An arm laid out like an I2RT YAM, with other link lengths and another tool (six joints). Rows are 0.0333 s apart.
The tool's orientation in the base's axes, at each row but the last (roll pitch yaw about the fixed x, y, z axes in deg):
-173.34 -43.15 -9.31
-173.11 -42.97 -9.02
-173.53 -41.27 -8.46
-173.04 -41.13 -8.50
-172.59 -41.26 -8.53
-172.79 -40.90 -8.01
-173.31 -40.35 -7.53
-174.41 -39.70 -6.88
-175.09 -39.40 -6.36
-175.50 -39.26 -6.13
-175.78 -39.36 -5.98
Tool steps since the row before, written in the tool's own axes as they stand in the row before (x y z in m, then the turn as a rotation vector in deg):
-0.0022 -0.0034 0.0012 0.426 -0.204 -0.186
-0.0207 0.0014 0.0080 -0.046 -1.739 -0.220
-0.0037 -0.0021 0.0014 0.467 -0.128 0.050
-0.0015 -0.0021 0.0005 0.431 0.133 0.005
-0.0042 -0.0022 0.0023 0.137 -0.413 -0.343
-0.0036 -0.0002 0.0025 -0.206 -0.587 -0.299
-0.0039 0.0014 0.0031 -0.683 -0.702 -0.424
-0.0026 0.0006 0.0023 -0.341 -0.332 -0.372
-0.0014 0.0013 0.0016 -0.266 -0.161 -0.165
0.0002 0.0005 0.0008 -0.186 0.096 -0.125
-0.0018 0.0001 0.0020 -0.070 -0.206 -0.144
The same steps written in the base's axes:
-0.0005 0.0036 -0.0021 0.195 0.151 0.443
-0.0096 0.0011 -0.0200 -0.054 1.730 0.281
-0.0017 0.0025 -0.0033 0.390 0.076 0.282
-0.0006 0.0023 -0.0012 0.315 -0.180 0.268
-0.0015 0.0027 -0.0043 -0.101 0.384 0.386
-0.0010 0.0007 -0.0042 -0.318 0.595 0.145
-0.0010 -0.0009 -0.0050 -0.754 0.753 -0.059
-0.0005 -0.0003 -0.0035 -0.481 0.354 0.092
-0.0001 -0.0012 -0.0022 -0.300 0.181 -0.031
0.0006 -0.0005 -0.0005 -0.228 -0.082 -0.027
-0.0001 0.0001 -0.0027 -0.134 0.210 0.078

